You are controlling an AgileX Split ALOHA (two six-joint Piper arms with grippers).
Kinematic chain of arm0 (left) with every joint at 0, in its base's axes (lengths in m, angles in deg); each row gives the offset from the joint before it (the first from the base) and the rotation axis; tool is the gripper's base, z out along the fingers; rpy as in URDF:
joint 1: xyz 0 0 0.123 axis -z
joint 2: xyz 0 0 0 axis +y
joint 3: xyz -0.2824 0 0.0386 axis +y
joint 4: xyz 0.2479 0 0.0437 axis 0.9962 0 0.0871
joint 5: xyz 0 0 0 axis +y
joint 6: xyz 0.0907 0 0.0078 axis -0.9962 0 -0.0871
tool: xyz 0 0 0 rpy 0 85 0
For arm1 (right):
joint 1: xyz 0 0 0.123 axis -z
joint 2: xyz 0 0 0 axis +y
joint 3: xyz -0.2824 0 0.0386 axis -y
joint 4: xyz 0.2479 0 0.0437 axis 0.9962 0 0.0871
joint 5: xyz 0 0 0 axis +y
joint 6: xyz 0.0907 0 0.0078 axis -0.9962 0 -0.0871
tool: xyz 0 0 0 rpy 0 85 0
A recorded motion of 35 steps. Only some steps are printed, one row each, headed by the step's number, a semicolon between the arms.
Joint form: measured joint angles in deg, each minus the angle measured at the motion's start. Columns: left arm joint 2, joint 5, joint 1, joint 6, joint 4, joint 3; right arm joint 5, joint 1, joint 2, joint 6, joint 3, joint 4.
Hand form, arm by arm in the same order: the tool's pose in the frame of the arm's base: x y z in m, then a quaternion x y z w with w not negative. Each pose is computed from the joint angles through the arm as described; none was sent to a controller.
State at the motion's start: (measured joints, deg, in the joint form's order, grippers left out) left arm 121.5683 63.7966 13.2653 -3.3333 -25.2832 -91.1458; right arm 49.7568 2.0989 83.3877 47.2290 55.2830 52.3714
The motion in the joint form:
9: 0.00 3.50 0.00 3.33 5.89 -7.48; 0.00 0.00 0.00 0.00 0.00 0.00
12: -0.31 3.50 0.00 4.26 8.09 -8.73; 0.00 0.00 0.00 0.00 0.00 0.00
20: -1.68 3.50 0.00 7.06 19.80 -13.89; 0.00 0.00 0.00 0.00 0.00 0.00
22: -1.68 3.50 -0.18 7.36 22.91 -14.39; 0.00 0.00 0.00 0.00 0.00 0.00
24: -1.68 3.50 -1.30 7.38 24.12 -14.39; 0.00 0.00 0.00 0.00 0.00 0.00
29: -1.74 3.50 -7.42 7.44 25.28 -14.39; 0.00 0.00 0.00 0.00 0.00 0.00
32: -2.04 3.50 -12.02 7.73 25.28 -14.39; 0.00 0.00 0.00 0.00 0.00 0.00
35: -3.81 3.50 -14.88 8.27 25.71 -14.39; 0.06 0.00 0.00 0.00 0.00 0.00
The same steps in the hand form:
9: 0.4169 -0.1270 0.2008 0.05567 0.98503 -0.16161 0.02243; 0.2842 0.0447 0.2676 -0.12652 0.90833 0.28550 0.27823
12: 0.4199 -0.1245 0.2078 0.05638 0.98692 -0.14652 0.03669; 0.2842 0.0447 0.2676 -0.12652 0.90833 0.28550 0.27823
20: 0.4315 -0.1100 0.2389 0.06916 0.99026 -0.06192 0.10377; 0.2842 0.0447 0.2676 -0.12652 0.90833 0.28550 0.27823
22: 0.4337 -0.1044 0.2410 0.07272 0.99036 -0.03697 0.11197; 0.2842 0.0447 0.2676 -0.12652 0.90833 0.28550 0.27823
24: 0.4360 -0.0941 0.2409 0.06578 0.99099 -0.02585 0.11375; 0.2842 0.0447 0.2676 -0.12652 0.90833 0.28550 0.27823
29: 0.4436 -0.0454 0.2414 0.01506 0.99305 -0.01015 0.11632; 0.2842 0.0447 0.2676 -0.12652 0.90833 0.28550 0.27823
32: 0.4452 -0.0097 0.2437 -0.02731 0.99247 -0.00590 0.11922; 0.2842 0.0447 0.2676 -0.12652 0.90833 0.28550 0.27823
35: 0.4412 0.0131 0.2574 -0.05566 0.98932 -0.00030 0.13473; 0.2842 0.0448 0.2676 -0.12673 0.90832 0.28581 0.27786

